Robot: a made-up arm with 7 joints. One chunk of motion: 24 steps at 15 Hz.
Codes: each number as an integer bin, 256 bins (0 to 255) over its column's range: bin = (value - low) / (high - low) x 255, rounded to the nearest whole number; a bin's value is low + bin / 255 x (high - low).
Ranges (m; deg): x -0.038..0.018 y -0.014..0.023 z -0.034..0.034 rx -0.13..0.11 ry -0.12..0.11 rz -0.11..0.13
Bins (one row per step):
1: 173 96 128 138 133 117
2: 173 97 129 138 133 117
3: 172 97 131 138 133 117
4: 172 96 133 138 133 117
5: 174 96 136 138 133 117
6: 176 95 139 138 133 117
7: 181 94 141 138 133 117
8: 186 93 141 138 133 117
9: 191 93 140 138 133 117
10: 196 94 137 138 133 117
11: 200 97 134 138 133 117
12: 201 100 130 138 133 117
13: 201 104 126 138 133 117
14: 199 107 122 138 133 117
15: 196 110 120 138 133 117
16: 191 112 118 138 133 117
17: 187 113 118 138 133 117
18: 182 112 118 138 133 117
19: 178 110 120 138 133 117
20: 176 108 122 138 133 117
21: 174 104 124 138 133 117
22: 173 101 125 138 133 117
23: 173 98 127 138 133 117
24: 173 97 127 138 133 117
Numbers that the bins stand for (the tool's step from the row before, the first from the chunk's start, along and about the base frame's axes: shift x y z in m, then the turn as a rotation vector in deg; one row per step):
1: -0.00001 -0.00007 0.00013 0.000 0.000 0.000
2: -0.00001 0.00007 0.00040 0.000 0.000 0.000
3: -0.00023 0.00007 0.00093 0.000 0.000 0.000
4: -0.00023 -0.00007 0.00147 0.000 0.000 0.000
5: 0.00021 -0.00007 0.00227 0.000 0.000 0.000
6: 0.00065 -0.00022 0.00307 0.000 0.000 0.000
7: 0.00175 -0.00036 0.00360 0.000 0.000 0.000
8: 0.00285 -0.00051 0.00360 0.000 0.000 0.000
9: 0.00395 -0.00051 0.00333 0.000 0.000 0.000
10: 0.00504 -0.00036 0.00253 0.000 0.000 0.000
11: 0.00592 0.00007 0.00173 0.000 0.000 0.000
12: 0.00614 0.00051 0.00067 0.000 0.000 0.000
13: 0.00614 0.00109 -0.00040 0.000 0.000 0.000
14: 0.00570 0.00153 -0.00147 0.000 0.000 0.000
15: 0.00504 0.00196 -0.00200 0.000 0.000 0.000
16: 0.00395 0.00225 -0.00253 0.000 0.000 0.000
17: 0.00307 0.00240 -0.00253 0.000 0.000 0.000
18: 0.00197 0.00225 -0.00253 0.000 0.000 0.000
19: 0.00109 0.00196 -0.00200 0.000 0.000 0.000
20: 0.00065 0.00167 -0.00147 0.000 0.000 0.000
21: 0.00021 0.00109 -0.00093 0.000 0.000 0.000
22: -0.00001 0.00065 -0.00067 0.000 0.000 0.000
23: -0.00001 0.00022 -0.00013 0.000 0.000 0.000
24: -0.00001 0.00007 -0.00013 0.000 0.000 0.000

